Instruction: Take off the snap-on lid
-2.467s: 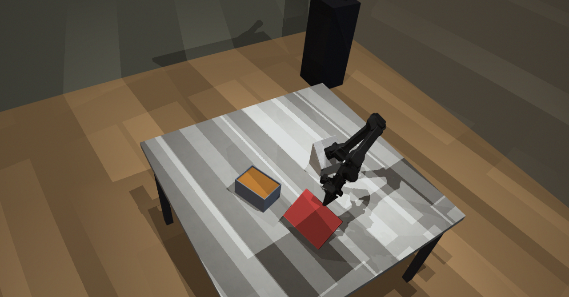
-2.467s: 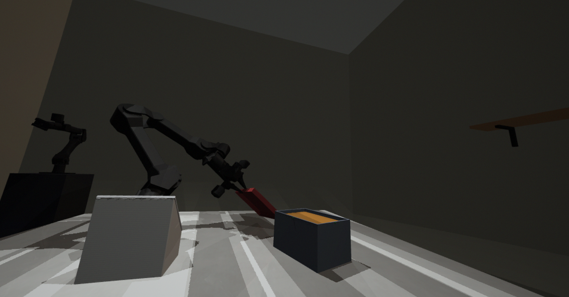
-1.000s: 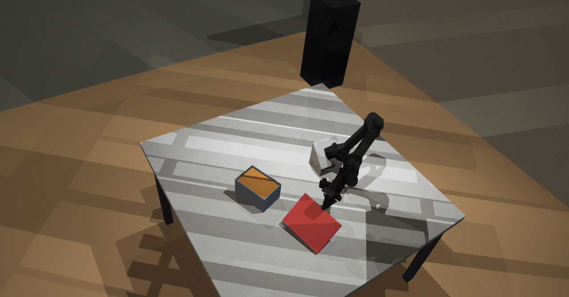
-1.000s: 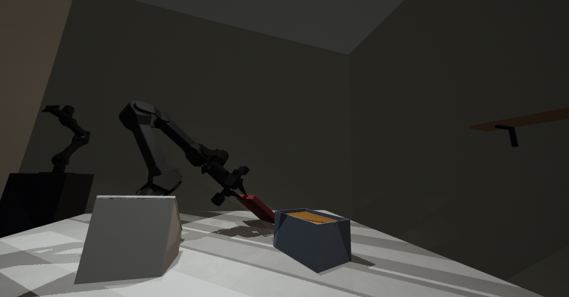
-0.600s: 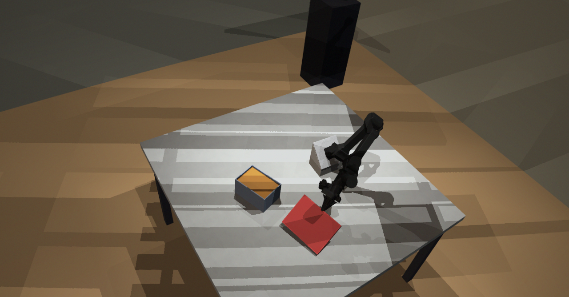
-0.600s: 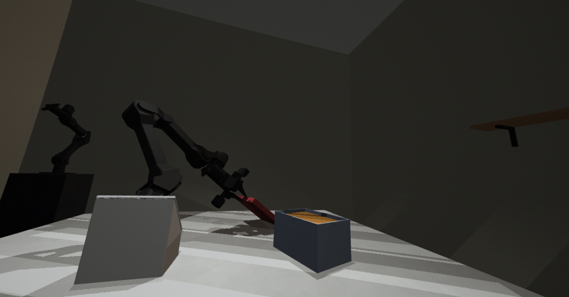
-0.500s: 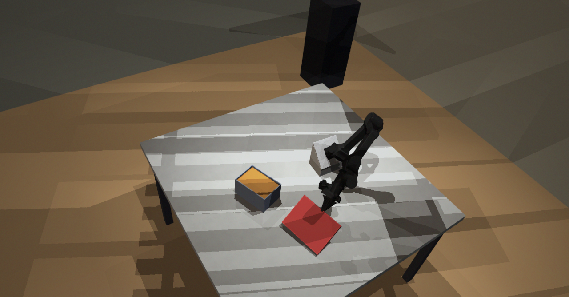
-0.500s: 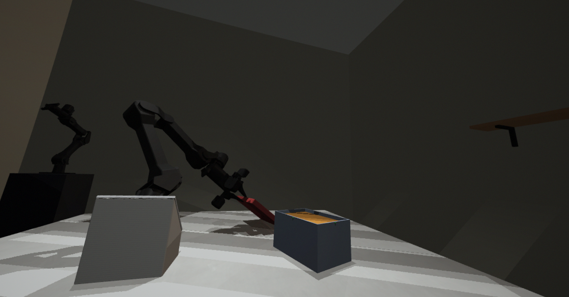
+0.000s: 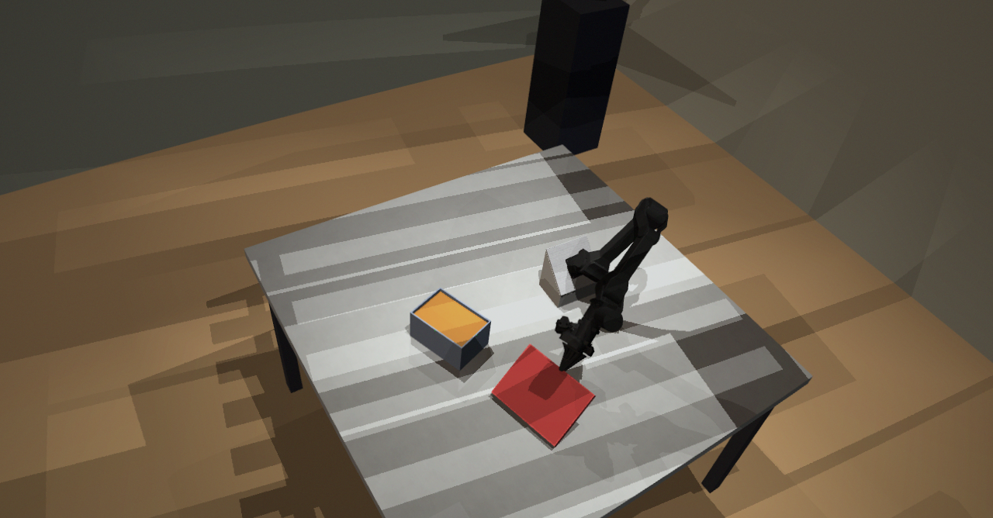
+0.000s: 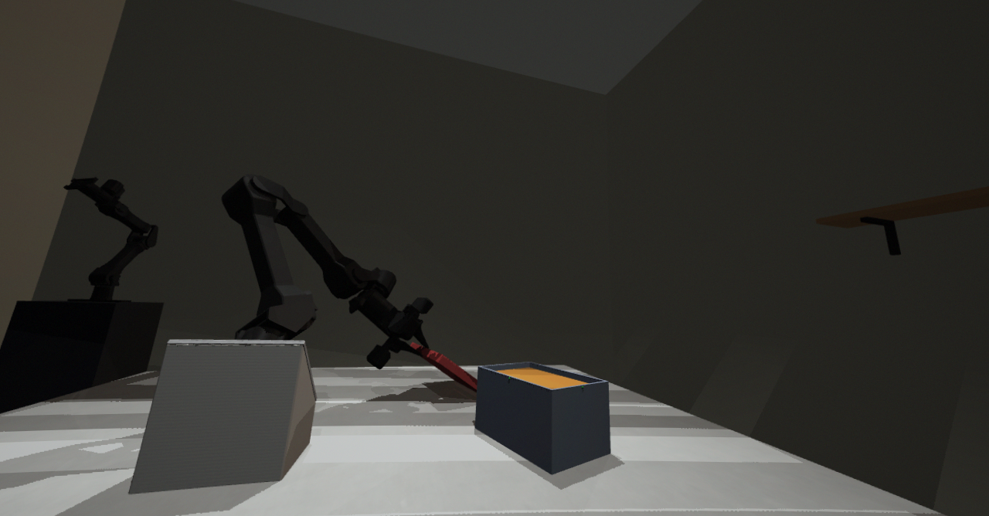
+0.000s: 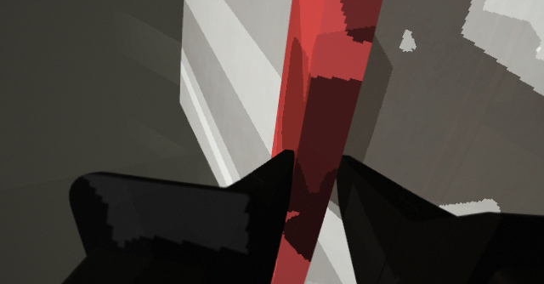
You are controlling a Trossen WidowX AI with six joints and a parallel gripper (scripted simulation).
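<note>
Right now my gripper tip is 70 mm short of the red lid, 40 mm above it and 20 mm to the right of it. From my gripper tip the other things lie so: storage box 300 mm to the right, 170 mm ahead, 40 mm below.
</note>
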